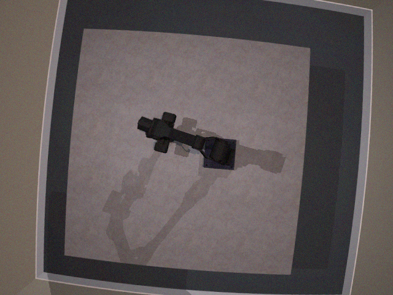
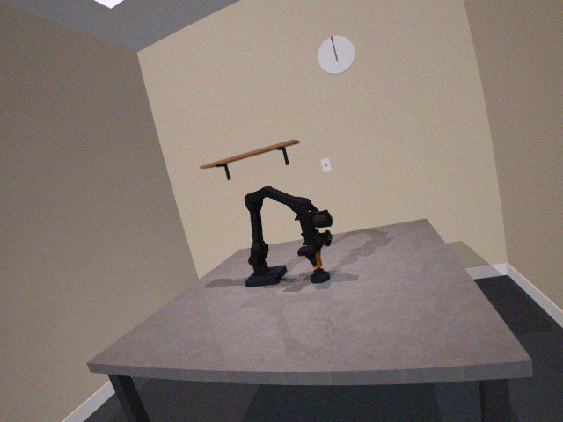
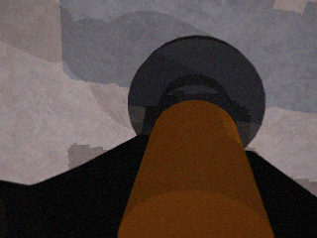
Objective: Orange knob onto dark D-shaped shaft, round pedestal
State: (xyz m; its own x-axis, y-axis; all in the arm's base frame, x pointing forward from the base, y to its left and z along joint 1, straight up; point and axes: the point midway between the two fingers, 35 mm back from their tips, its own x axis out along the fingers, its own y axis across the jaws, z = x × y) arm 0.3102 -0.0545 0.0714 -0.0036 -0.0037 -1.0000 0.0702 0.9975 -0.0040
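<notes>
The orange knob is 2 cm above my gripper tip. From my gripper tip the other things lie so: round dark pedestal (4 cm below).
</notes>
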